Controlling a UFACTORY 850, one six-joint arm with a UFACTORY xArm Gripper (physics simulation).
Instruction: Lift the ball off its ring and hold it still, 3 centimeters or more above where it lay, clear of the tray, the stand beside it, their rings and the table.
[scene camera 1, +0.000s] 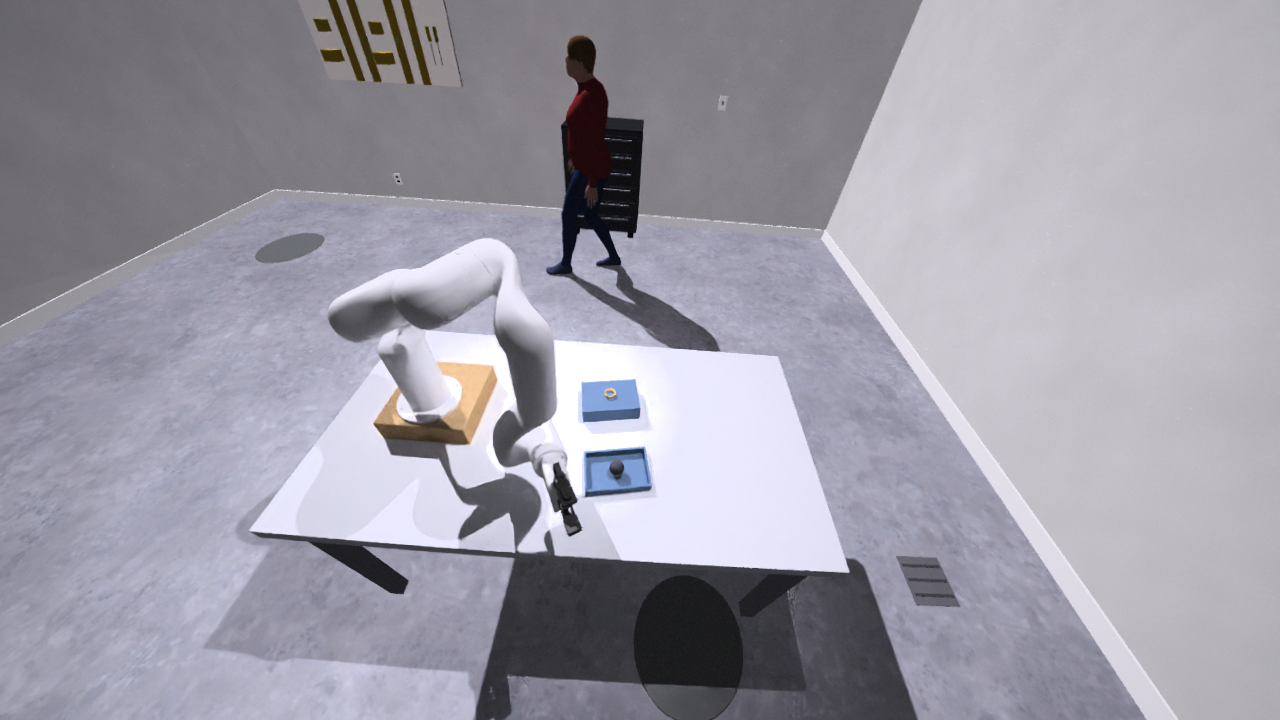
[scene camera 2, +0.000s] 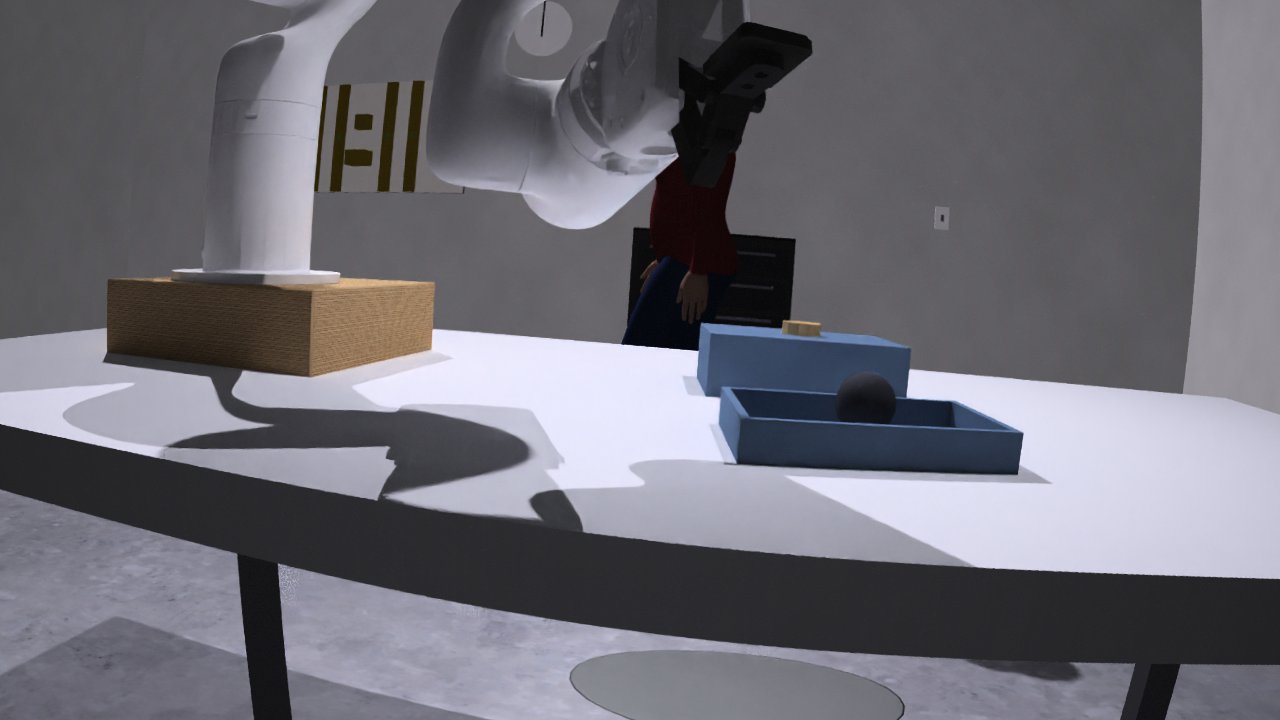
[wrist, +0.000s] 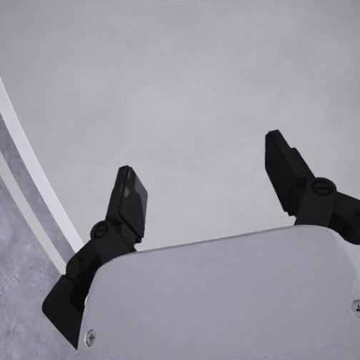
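The dark ball (scene camera 1: 616, 467) (scene camera 2: 865, 398) sits inside the shallow blue tray (scene camera 1: 617, 490) (scene camera 2: 877, 449); the ring beneath it is not clearly visible. The blue stand (scene camera 1: 611, 413) (scene camera 2: 796, 367) is behind the tray, with an orange ring (scene camera 1: 610, 398) (scene camera 2: 801, 328) on its top. My gripper (scene camera 1: 567, 501) (scene camera 2: 738, 107) (wrist: 199, 164) is open and empty, its fingers wide apart. It is tilted, well above the table and higher than the ball, left of the tray in both scene views. The ball does not show in the wrist view.
The arm's base stands on a wooden block (scene camera 1: 476, 411) (scene camera 2: 214, 326) at the left of the white table (scene camera 1: 733, 501) (scene camera 2: 537, 367). A person (scene camera 1: 588, 134) (scene camera 2: 693, 223) and a dark drawer cabinet (scene camera 1: 626, 170) (scene camera 2: 774, 268) are beyond the table.
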